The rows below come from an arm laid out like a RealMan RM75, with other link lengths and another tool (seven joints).
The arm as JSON. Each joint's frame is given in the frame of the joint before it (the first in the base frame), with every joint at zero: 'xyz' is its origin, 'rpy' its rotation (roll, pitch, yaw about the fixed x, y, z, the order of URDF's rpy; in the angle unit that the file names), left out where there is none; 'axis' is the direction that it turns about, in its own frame. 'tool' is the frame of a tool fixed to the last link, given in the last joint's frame.
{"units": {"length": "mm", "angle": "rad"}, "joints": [
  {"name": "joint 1", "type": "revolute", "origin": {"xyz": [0.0, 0.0, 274.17]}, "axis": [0.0, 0.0, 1.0]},
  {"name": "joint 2", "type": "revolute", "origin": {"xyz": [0.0, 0.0, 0.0]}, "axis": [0.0, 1.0, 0.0]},
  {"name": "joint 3", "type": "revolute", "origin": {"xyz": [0.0, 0.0, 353.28]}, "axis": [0.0, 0.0, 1.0]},
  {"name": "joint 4", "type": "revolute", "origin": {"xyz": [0.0, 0.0, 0.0]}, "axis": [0.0, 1.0, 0.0]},
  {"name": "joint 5", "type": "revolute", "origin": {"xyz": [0.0, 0.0, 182.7]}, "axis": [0.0, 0.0, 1.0]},
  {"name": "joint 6", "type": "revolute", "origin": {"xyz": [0.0, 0.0, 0.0]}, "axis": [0.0, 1.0, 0.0]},
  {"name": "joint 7", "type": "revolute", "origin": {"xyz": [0.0, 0.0, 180.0]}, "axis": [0.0, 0.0, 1.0]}
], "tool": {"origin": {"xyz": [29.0, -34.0, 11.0], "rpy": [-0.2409, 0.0, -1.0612]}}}
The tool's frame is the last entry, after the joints.
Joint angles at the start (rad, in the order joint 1, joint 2, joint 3, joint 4, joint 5, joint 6, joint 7):
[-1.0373, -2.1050, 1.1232, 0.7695, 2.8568, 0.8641, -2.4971]
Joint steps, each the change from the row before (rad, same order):
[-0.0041, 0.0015, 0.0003, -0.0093, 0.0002, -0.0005, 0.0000]
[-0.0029, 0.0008, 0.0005, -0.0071, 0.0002, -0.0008, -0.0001]
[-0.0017, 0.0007, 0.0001, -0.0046, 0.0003, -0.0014, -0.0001]
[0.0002, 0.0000, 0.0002, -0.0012, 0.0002, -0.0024, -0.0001]
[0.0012, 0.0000, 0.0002, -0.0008, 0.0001, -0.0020, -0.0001]
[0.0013, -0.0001, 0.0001, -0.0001, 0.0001, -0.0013, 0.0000]
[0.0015, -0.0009, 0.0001, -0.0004, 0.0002, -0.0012, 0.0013]
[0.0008, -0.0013, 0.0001, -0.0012, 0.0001, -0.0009, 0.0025]
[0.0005, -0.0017, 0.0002, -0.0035, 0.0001, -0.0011, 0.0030]
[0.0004, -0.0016, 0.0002, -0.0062, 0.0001, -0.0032, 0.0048]
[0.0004, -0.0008, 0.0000, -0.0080, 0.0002, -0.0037, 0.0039]
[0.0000, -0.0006, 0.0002, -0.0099, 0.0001, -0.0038, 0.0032]
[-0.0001, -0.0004, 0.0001, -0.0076, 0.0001, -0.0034, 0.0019]
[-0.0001, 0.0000, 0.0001, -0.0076, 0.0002, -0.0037, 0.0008]
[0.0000, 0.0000, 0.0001, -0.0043, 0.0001, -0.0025, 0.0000]
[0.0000, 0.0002, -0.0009, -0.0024, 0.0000, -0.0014, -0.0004]
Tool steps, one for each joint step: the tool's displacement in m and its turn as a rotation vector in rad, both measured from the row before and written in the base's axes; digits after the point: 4 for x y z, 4 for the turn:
[-0.0004, 0.0003, -0.0009, -0.0040, 0.0027, 0.0027]
[-0.0003, 0.0001, -0.0009, -0.0031, 0.0020, 0.0020]
[-0.0003, 0.0002, -0.0003, -0.0010, 0.0012, 0.0011]
[-0.0002, 0.0001, 0.0000, 0.0012, 0.0001, -0.0003]
[-0.0007, -0.0001, 0.0001, 0.0011, 0.0000, 0.0006]
[-0.0007, -0.0001, 0.0001, 0.0009, -0.0001, 0.0006]
[-0.0007, -0.0004, -0.0005, -0.0005, 0.0005, 0.0002]
[-0.0004, -0.0005, -0.0010, -0.0020, 0.0011, -0.0006]
[-0.0008, -0.0008, -0.0017, -0.0038, 0.0017, 0.0004]
[-0.0012, -0.0008, -0.0019, -0.0044, 0.0030, -0.0001]
[-0.0018, -0.0007, -0.0017, -0.0039, 0.0030, 0.0017]
[-0.0022, -0.0008, -0.0020, -0.0047, 0.0030, 0.0032]
[-0.0016, -0.0005, -0.0014, -0.0030, 0.0019, 0.0025]
[-0.0017, -0.0004, -0.0011, -0.0020, 0.0015, 0.0030]
[-0.0009, -0.0002, -0.0006, -0.0006, 0.0005, 0.0018]
[-0.0006, 0.0000, -0.0001, 0.0004, -0.0006, 0.0018]

